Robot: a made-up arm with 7 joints. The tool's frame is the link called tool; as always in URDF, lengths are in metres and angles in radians.
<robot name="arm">
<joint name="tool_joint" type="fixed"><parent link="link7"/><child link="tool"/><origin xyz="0 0 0" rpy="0 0 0"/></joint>
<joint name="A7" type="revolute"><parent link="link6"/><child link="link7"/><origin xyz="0.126 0 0" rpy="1.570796 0 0"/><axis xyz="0 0 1"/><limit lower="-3.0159" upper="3.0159"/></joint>
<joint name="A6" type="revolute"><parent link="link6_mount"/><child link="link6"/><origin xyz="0 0 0" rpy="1.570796 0 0"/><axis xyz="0 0 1"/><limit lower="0.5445" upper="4.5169"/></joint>
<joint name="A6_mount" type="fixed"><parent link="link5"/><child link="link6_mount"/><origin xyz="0 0 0" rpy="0 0 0"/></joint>
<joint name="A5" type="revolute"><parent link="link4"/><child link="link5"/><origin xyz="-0.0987 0.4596 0" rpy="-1.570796 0 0"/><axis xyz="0 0 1"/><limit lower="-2.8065" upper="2.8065"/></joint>
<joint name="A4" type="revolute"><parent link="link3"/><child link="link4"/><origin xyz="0.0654 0 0" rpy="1.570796 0 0"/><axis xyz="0 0 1"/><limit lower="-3.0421" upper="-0.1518"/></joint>
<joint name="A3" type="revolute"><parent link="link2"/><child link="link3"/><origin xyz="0 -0.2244 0" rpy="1.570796 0 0"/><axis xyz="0 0 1"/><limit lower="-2.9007" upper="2.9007"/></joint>
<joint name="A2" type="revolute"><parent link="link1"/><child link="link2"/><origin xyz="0 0 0" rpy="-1.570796 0 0"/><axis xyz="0 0 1"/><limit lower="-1.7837" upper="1.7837"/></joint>
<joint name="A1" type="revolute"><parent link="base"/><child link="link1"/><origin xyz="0 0 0.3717" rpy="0 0 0"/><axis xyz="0 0 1"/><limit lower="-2.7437" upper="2.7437"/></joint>
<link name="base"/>
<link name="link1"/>
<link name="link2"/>
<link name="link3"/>
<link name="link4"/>
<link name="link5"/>
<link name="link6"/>
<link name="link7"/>
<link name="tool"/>
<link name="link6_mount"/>
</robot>
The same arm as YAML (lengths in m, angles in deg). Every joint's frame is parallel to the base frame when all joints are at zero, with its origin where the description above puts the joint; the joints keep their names.
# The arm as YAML. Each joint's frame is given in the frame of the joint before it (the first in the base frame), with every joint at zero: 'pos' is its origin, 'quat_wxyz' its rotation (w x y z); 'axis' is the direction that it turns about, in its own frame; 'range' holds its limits. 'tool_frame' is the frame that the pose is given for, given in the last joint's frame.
length_unit: m
angle_unit: deg
joints:
  - joint: A1
    pos: [0.0, 0.0, 0.3717]
    quat_wxyz: [1.0, 0.0, 0.0, 0.0]
    axis: "+z"
    range: [-157.2, 157.2]
  - joint: A2
    pos: [0.0, 0.0, 0.0]
    quat_wxyz: [1.0, 0.0, 0.0, 0.0]
    axis: "+y"
    range: [-102.2, 102.2]
  - joint: A3
    pos: [0.0, 0.0, 0.2244]
    quat_wxyz: [1.0, 0.0, 0.0, 0.0]
    axis: "+z"
    range: [-166.2, 166.2]
  - joint: A4
    pos: [0.0654, 0.0, 0.0]
    quat_wxyz: [1.0, 0.0, 0.0, 0.0]
    axis: "-y"
    range: [-174.3, -8.7]
  - joint: A5
    pos: [-0.0987, 0.0, 0.4596]
    quat_wxyz: [1.0, 0.0, 0.0, 0.0]
    axis: "+z"
    range: [-160.8, 160.8]
  - joint: A6
    pos: [0.0, 0.0, 0.0]
    quat_wxyz: [1.0, 0.0, 0.0, 0.0]
    axis: "-y"
    range: [31.2, 258.8]
  - joint: A7
    pos: [0.126, 0.0, 0.0]
    quat_wxyz: [1.0, 0.0, 0.0, 0.0]
    axis: "-z"
    range: [-172.8, 172.8]
tool_frame:
  pos: [0.0, 0.0, 0.0]
  quat_wxyz: [0.0, 1.0, 0.0, 0.0]

